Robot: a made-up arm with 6 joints.
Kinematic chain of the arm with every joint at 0, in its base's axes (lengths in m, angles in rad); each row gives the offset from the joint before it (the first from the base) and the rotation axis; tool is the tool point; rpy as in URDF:
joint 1: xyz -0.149 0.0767 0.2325 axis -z
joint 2: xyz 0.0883 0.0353 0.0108 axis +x
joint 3: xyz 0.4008 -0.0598 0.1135 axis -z
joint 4: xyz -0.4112 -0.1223 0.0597 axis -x
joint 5: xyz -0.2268 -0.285 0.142 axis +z
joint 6: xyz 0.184 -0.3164 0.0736 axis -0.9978 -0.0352 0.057
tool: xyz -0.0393 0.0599 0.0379 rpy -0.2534 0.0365 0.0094
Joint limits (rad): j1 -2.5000..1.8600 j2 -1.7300..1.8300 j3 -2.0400..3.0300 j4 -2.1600..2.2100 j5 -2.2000..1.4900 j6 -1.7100..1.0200
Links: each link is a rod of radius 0.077 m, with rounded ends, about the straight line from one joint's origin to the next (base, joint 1, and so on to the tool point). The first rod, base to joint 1, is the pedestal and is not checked.
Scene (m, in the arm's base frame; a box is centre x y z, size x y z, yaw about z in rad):
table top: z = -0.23
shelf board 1: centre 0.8 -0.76 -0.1 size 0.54 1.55 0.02 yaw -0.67
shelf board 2: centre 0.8 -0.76 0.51 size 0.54 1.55 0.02 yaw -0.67
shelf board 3: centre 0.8 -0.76 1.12 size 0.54 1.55 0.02 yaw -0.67
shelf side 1: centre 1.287 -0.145 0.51 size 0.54 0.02 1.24 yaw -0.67
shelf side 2: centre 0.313 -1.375 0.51 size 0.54 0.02 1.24 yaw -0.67
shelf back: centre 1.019 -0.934 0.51 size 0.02 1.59 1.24 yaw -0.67
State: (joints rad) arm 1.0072 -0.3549 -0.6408 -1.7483 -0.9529 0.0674
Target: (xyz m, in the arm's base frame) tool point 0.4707 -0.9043 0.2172
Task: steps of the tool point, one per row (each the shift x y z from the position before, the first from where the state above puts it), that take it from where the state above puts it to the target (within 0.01 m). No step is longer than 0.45 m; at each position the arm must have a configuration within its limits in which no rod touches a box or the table.
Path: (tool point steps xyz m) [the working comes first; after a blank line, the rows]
Joints at the target: 0.1034 -0.3498 -1.2794 -1.4207 -0.8018 0.0457
Straight joint move there: clear.

1: 0.1721 -0.2985 0.0385
2: 0.3001 -0.2171 0.0309
3: 0.3862 -0.0846 0.0227
4: 0.4112 0.0777 0.0139

